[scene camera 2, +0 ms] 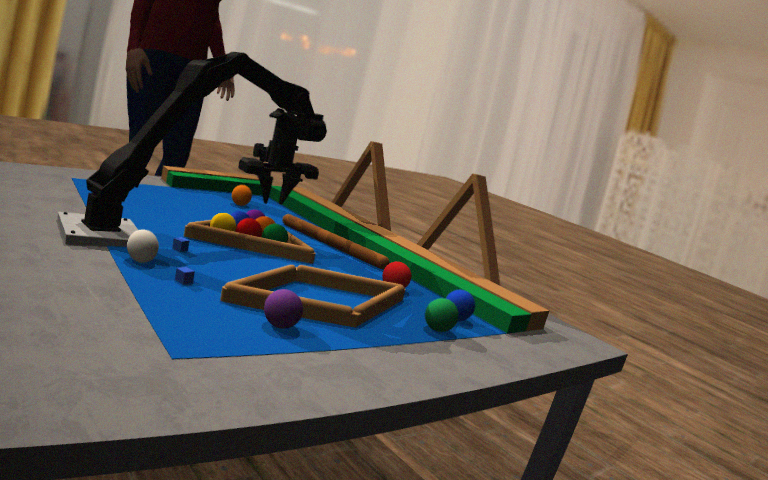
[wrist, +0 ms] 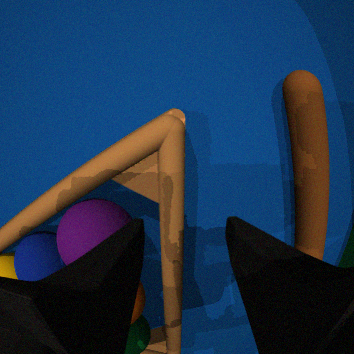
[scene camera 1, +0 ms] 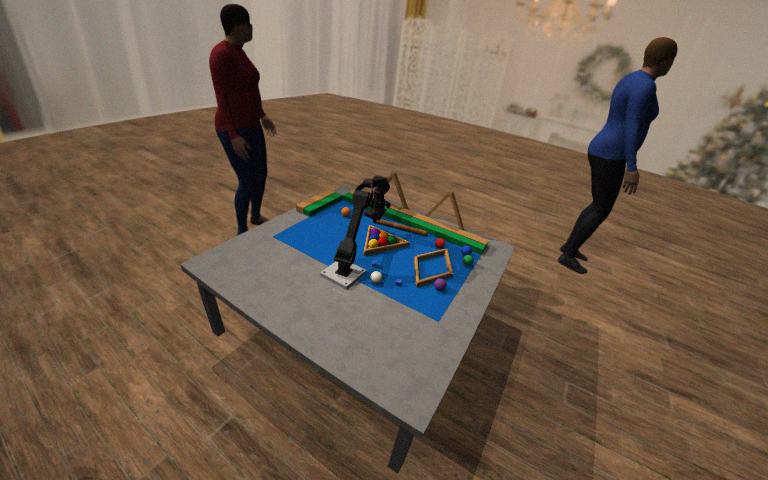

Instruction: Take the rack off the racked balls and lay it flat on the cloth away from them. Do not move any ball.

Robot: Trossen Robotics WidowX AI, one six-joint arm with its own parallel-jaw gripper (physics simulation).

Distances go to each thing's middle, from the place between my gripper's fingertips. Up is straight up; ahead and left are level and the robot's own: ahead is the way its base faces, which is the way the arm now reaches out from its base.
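I see the blue ball [wrist: 36, 256], and it is 4 cm to the right of my hand, 12 cm behind it and 4 cm below it. The wooden cue stick [scene camera 2: 378, 260] is 11 cm ahead of my hand, 11 cm to the right of it and 5 cm below it. Counting from my hand again, I find the green ball [scene camera 2: 441, 315] 5 cm behind, 56 cm to the right and 4 cm below, whereas the wooden rack [scene camera 2: 295, 249] is 7 cm to the right of my hand, 13 cm behind it and 5 cm below it.
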